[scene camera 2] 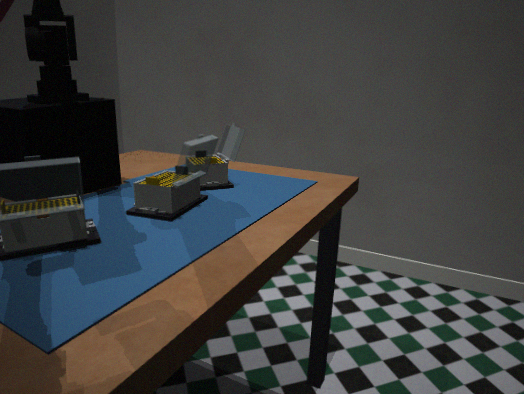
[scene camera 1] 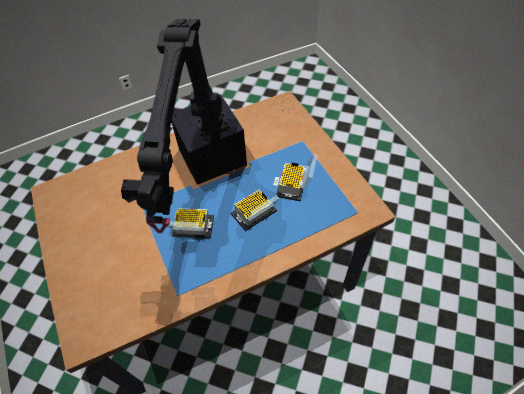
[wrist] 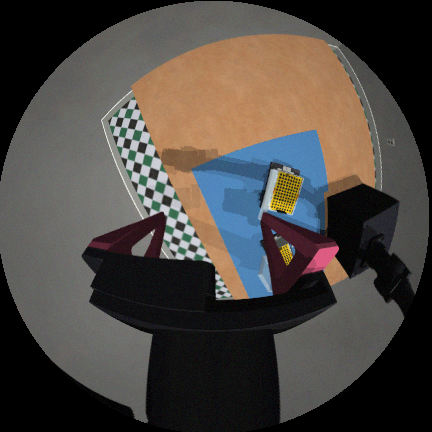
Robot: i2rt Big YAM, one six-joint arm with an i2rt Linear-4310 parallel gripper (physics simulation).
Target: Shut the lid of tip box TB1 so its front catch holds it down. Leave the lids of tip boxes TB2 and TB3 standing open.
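Frame: origin at the arm's base, x right, y back, z down, level; metres.
Seen in the pictures: gripper, between the fingertips: (scene camera 1: 161,220) (wrist: 212,216); arm's base, origin of its link: (scene camera 2: 59,100) (scene camera 1: 212,125) (wrist: 371,250).
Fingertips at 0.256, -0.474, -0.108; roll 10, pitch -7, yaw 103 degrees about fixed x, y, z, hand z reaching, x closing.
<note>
Pixels of each thing's top centre, then the offset from my fingertips to it, as dx, dy, dz. "spot": a spot on its surface instead. Level surfaces: height alone.
- left box, centre of its top: (scene camera 2: 40,197) (wrist: 287,194) (scene camera 1: 189,215) -0.078, +0.166, +0.247
- raised grey lid, a spot on its surface: (scene camera 2: 40,177) spot: -0.054, +0.086, +0.198
- middle box, centre of its top: (scene camera 2: 163,175) (scene camera 1: 251,200) -0.323, +0.167, +0.256
- far right box, centre of its top: (scene camera 2: 201,157) (scene camera 1: 289,173) -0.509, +0.249, +0.256
- clear raised lid, centre of its top: (scene camera 2: 230,123) (scene camera 1: 309,163) -0.577, +0.208, +0.168
- clear panel, centre of its top: (scene camera 2: 195,134) (wrist: 269,284) (scene camera 1: 262,200) -0.349, +0.093, +0.168
- blue mat, height of its surface: dz +0.322
- wooden table, height of its surface: dz +0.325
Three grey tip boxes with yellow racks stand on the blue mat. Their labels cannot be read, so I cannot tell which is TB1, TB2 or TB3. The left box (scene camera 1: 190,217) (scene camera 2: 44,227) (wrist: 287,192) has a raised grey lid (scene camera 2: 40,177) in scene camera 2. The middle box (scene camera 1: 254,205) (scene camera 2: 167,194) also shows, as does the far right box (scene camera 1: 292,176) (scene camera 2: 212,172), with a clear raised lid (scene camera 1: 312,167) (scene camera 2: 230,142). Another clear panel (scene camera 2: 199,146) stands near it; its box is unclear. My gripper (scene camera 1: 159,225) (wrist: 212,216) is open and empty, above and left of the left box in scene camera 1.
The blue mat (scene camera 1: 325,210) (scene camera 2: 260,187) (wrist: 305,142) lies on the wooden table (scene camera 1: 85,260) (scene camera 2: 260,235) (wrist: 235,85). The black robot base (scene camera 1: 210,150) (scene camera 2: 60,140) (wrist: 357,220) stands behind the boxes. In the wrist view the right finger covers part of another box (wrist: 286,254).
</note>
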